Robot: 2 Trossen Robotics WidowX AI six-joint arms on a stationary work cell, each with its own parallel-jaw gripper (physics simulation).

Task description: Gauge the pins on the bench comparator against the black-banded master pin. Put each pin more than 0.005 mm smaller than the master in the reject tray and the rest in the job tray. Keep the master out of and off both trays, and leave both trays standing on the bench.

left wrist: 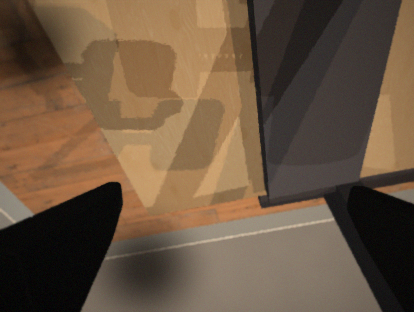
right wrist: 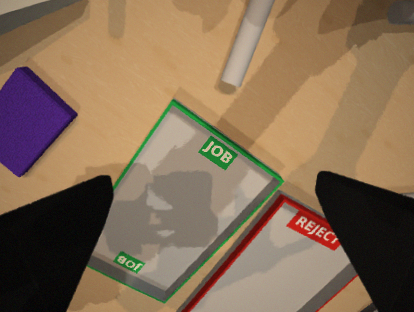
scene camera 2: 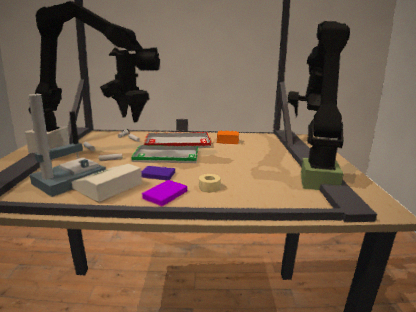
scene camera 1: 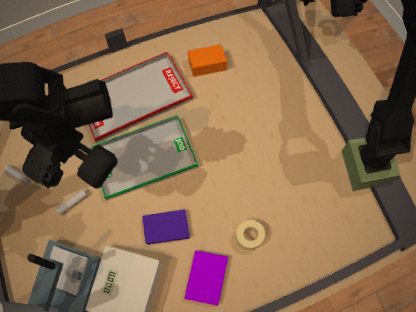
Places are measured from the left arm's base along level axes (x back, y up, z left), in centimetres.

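Pixels of known places: left gripper, fingertip midpoint: (left wrist: pixel 235 194) (scene camera 2: pixel 307 118) (scene camera 1: pixel 320 4); right gripper, fingertip midpoint: (right wrist: pixel 215 183) (scene camera 2: pixel 129 119) (scene camera 1: pixel 81 164); left arm's base, origin of the base link: (scene camera 2: pixel 322 165) (scene camera 1: pixel 374 157); right arm's base, origin of the base link: (scene camera 2: pixel 46 129).
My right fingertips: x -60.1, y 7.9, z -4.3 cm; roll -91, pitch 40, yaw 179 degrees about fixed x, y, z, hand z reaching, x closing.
Note:
For each thing: its top centre in the pictures, then the offset to it from my right fingertips. "*": a spot on its surface instead.
- pin, middle of its top: (right wrist: pixel 249 37) (scene camera 1: pixel 70 200) (scene camera 2: pixel 110 154) dx -6.6, dy -11.7, dz +2.7 cm
- job tray, middle of its top: (right wrist: pixel 167 223) (scene camera 1: pixel 141 154) (scene camera 2: pixel 166 151) dx +10.2, dy -11.7, dz -5.7 cm
- reject tray, middle of its top: (right wrist: pixel 268 299) (scene camera 1: pixel 132 92) (scene camera 2: pixel 177 137) dx +8.9, dy -11.4, dz -22.2 cm
- comparator, surface spot: (scene camera 2: pixel 52 184) * dx -7.2, dy -10.5, dz +30.3 cm
- purple block, middle of its top: (right wrist: pixel 16 127) (scene camera 1: pixel 165 226) (scene camera 2: pixel 157 170) dx +13.6, dy -12.0, dz +10.7 cm
- magenta block, middle of its top: (scene camera 1: pixel 206 277) (scene camera 2: pixel 165 189) dx +20.3, dy -11.8, dz +22.3 cm
- tape ring, middle of its top: (scene camera 1: pixel 250 233) (scene camera 2: pixel 209 178) dx +30.3, dy -10.7, dz +15.1 cm
- orange block, middle of its top: (scene camera 1: pixel 207 55) (scene camera 2: pixel 228 132) dx +28.0, dy -9.7, dz -28.9 cm
Grey pins lie loose on the bench: one pin (scene camera 1: pixel 72 201) (scene camera 2: pixel 110 157) (right wrist: pixel 246 47) below the job tray, another (scene camera 1: pixel 17 175) at far left, two more (scene camera 2: pixel 123 133) (scene camera 2: pixel 133 137) at the back in scene camera 2, and one (scene camera 2: pixel 89 146) near the comparator. No black band can be made out. The job tray (scene camera 1: pixel 165 131) (scene camera 2: pixel 167 153) (right wrist: pixel 180 130) and reject tray (scene camera 1: pixel 140 95) (scene camera 2: pixel 177 140) (right wrist: pixel 270 250) stand side by side; no pin shows in them. My right gripper (scene camera 1: pixel 71 172) (scene camera 2: pixel 130 118) (right wrist: pixel 215 183) is open above the job tray. My left gripper (scene camera 2: pixel 295 106) (left wrist: pixel 235 194) is open, far from the trays.
The comparator (scene camera 2: pixel 52 184) stands beside its cream display box (scene camera 1: pixel 132 275) (scene camera 2: pixel 107 182). A purple block (scene camera 1: pixel 166 226) (scene camera 2: pixel 158 172) (right wrist: pixel 30 122), magenta block (scene camera 1: pixel 206 277) (scene camera 2: pixel 165 192), tape ring (scene camera 1: pixel 242 241) (scene camera 2: pixel 209 187) and orange block (scene camera 1: pixel 207 60) (scene camera 2: pixel 228 137) lie around the trays. The right arm hides one reject tray corner.

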